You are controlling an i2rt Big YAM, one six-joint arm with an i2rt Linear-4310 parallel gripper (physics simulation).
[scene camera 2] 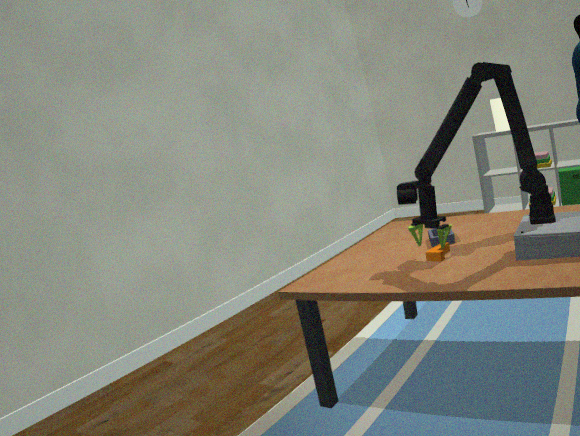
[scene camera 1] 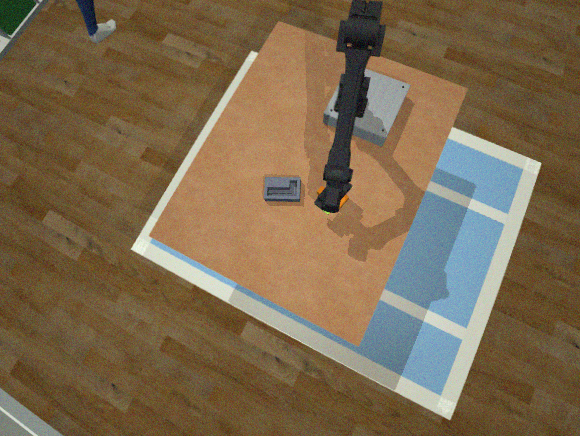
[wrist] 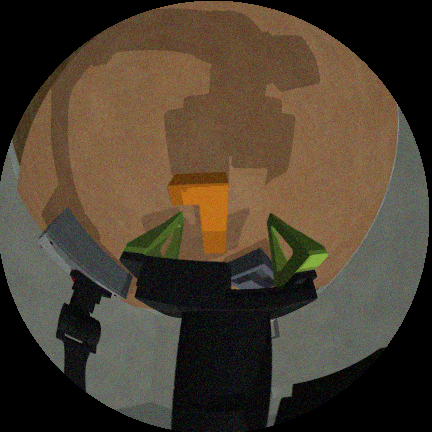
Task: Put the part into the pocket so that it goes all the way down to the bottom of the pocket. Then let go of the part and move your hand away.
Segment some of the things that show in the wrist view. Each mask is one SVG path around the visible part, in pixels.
My gripper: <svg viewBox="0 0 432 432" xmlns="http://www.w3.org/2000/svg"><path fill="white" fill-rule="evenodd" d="M178 211L165 222L126 243L119 261L137 278L135 284L137 288L134 297L165 315L181 318L173 386L178 387L178 395L201 405L207 405L212 400L213 394L235 394L235 402L242 407L259 403L270 394L272 352L270 318L283 316L317 298L313 279L317 277L315 268L326 258L327 251L317 241L291 227L273 213L269 213L267 231L274 287L231 289L231 266L229 263L223 261L178 259L184 222L182 211ZM277 232L292 248L292 255L288 260L286 260L280 246ZM173 232L170 243L162 257L160 247Z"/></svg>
An orange L-shaped block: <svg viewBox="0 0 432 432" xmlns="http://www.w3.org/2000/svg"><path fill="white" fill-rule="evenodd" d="M174 174L167 185L171 204L199 204L204 253L225 252L228 198L226 172Z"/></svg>
